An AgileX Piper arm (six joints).
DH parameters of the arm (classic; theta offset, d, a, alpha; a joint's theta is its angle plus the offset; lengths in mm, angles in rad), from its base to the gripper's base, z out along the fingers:
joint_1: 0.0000 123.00 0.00 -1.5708
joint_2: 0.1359 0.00 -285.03 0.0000
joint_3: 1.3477 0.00 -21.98 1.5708
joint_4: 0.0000 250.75 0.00 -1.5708
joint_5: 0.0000 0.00 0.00 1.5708
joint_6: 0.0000 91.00 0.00 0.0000
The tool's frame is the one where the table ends.
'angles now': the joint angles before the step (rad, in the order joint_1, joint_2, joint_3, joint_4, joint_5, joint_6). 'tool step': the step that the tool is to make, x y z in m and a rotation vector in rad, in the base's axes. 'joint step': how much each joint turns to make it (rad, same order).
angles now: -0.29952, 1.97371, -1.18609, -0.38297, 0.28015, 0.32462
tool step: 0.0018, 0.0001, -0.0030, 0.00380, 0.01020, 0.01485
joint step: -0.00052, 0.01174, -0.00833, 0.03894, 0.00266, -0.05038
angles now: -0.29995, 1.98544, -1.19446, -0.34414, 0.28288, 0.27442
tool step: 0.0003, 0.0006, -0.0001, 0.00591, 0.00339, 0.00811
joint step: -0.00028, 0.00080, -0.00232, 0.03572, 0.00315, -0.03917
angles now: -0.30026, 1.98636, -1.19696, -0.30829, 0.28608, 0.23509
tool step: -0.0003, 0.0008, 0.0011, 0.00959, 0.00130, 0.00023
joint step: 0.00001, -0.00340, -0.00080, 0.03332, 0.00626, -0.02790
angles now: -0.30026, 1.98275, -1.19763, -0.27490, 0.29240, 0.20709
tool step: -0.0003, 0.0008, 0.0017, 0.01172, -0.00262, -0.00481
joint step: 0.00004, -0.00488, -0.00049, 0.03019, 0.00510, -0.01869
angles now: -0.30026, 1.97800, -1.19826, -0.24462, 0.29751, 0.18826
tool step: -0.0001, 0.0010, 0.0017, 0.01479, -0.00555, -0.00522
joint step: 0.00000, -0.00473, -0.00036, 0.03753, 0.00270, -0.02307
